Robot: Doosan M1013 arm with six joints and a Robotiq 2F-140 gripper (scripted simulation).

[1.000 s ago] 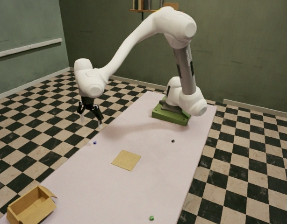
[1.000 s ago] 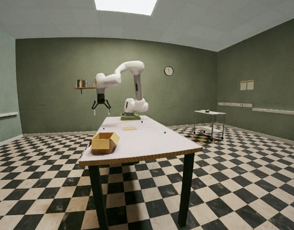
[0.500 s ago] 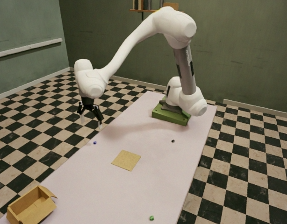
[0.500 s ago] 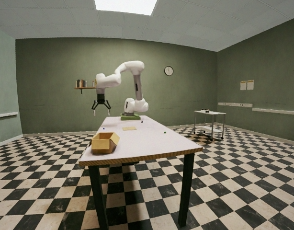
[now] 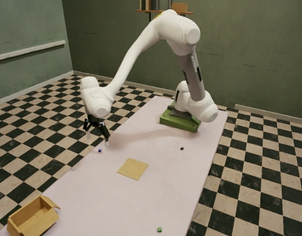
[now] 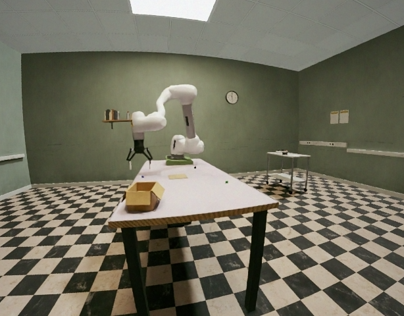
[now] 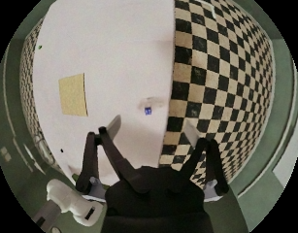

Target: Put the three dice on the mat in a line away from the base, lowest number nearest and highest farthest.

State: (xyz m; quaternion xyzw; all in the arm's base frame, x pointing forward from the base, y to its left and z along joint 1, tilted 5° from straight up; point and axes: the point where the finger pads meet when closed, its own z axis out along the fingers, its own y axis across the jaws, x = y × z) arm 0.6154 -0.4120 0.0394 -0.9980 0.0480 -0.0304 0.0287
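Right now my hand is 10 mm short of the blue die, 10 mm to the right of it and 70 mm above it. From my hand the other things lie so: black die (220 mm behind, 510 mm to the left, 70 mm below); then cardboard box (560 mm ahead, 30 mm to the left, 30 mm below); then yellow mat (70 mm ahead, 280 mm to the left, 80 mm below).
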